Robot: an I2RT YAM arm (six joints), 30 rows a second.
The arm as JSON. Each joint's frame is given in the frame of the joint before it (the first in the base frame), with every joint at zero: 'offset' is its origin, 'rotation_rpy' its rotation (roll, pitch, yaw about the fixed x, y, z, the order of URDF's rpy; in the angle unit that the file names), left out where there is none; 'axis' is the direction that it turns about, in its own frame. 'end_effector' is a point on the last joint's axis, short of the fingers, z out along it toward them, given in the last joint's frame.
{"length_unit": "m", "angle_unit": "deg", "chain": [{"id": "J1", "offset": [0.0, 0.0, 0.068], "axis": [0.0, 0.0, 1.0]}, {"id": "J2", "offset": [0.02, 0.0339, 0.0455], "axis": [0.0, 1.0, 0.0]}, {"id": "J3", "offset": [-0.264, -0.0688, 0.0], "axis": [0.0, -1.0, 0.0]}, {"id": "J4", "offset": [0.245, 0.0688, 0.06], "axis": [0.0, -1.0, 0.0]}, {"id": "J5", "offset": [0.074, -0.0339, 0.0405], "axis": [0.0, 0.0, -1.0]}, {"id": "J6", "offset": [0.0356, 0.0, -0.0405], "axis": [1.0, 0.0, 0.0]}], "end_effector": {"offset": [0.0, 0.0, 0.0], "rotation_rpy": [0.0, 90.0, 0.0]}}
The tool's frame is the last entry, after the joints.
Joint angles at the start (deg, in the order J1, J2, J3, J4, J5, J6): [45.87 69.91 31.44 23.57 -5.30 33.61]
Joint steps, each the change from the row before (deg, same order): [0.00 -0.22 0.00 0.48 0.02 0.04]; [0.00 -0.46 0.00 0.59 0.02 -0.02]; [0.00 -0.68 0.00 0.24 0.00 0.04]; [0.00 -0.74 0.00 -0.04 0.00 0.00]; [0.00 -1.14 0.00 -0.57 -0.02 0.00]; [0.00 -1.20 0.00 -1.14 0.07 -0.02]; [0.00 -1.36 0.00 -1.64 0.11 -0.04]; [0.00 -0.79 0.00 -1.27 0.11 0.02]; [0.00 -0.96 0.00 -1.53 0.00 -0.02]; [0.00 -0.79 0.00 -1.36 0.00 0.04]
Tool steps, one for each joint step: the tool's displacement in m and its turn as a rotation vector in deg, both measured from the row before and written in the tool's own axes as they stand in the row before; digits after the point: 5 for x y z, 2 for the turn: [-0.00140 0.00099 -0.00067 -0.37 -0.59 -0.02]; [-0.00226 0.00164 -0.00140 -0.56 -0.88 -0.12]; [-0.00234 0.00178 -0.00205 -0.51 -0.76 -0.04]; [-0.00207 0.00163 -0.00222 -0.39 -0.58 -0.06]; [-0.00237 0.00197 -0.00342 -0.33 -0.46 -0.05]; [-0.00163 0.00144 -0.00361 0.03 -0.09 -0.03]; [-0.00124 0.00119 -0.00414 0.25 0.17 -0.01]; [-0.00018 0.00030 -0.00244 0.36 0.34 0.06]; [-0.00014 0.00041 -0.00300 0.31 0.47 0.03]; [0.00010 0.00020 -0.00250 0.31 0.47 0.09]
